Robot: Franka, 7 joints.
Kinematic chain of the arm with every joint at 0, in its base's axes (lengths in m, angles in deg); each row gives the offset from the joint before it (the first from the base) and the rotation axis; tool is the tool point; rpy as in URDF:
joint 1: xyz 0 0 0.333 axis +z
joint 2: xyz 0 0 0 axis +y
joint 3: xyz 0 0 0.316 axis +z
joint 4: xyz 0.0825 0 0 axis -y
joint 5: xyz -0.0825 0 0.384 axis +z
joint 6: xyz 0 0 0 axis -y
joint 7: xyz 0.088 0 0 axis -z
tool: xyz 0 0 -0.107 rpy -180 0 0
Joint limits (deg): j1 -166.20..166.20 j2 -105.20..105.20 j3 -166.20..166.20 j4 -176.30..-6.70 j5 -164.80..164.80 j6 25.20..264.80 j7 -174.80..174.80
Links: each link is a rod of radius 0.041 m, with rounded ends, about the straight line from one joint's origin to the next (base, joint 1, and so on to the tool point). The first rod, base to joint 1, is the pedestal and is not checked.
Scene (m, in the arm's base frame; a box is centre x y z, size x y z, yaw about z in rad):
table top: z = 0
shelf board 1: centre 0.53 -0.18 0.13 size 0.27 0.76 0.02 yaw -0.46
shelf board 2: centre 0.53 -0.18 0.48 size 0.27 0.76 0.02 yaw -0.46
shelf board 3: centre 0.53 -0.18 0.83 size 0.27 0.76 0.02 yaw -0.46
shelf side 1: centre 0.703 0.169 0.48 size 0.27 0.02 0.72 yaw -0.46
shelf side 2: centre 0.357 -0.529 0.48 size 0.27 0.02 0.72 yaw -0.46
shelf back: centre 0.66 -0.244 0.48 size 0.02 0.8 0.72 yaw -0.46
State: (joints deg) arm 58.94 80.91 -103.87 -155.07 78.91 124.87 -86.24
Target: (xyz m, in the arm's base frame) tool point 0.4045 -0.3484 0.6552
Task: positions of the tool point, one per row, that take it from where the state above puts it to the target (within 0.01 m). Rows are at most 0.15 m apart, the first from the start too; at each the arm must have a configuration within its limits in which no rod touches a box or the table.
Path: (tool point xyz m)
1: 0.2032 -0.3429 0.4780
2: 0.1510 -0.3447 0.5912
3: 0.1888 -0.2999 0.6244
4: 0.2119 -0.2529 0.6552
5: 0.2782 -0.2894 0.6605
6: 0.3429 -0.3226 0.6586
7: 0.4045 -0.3484 0.6552

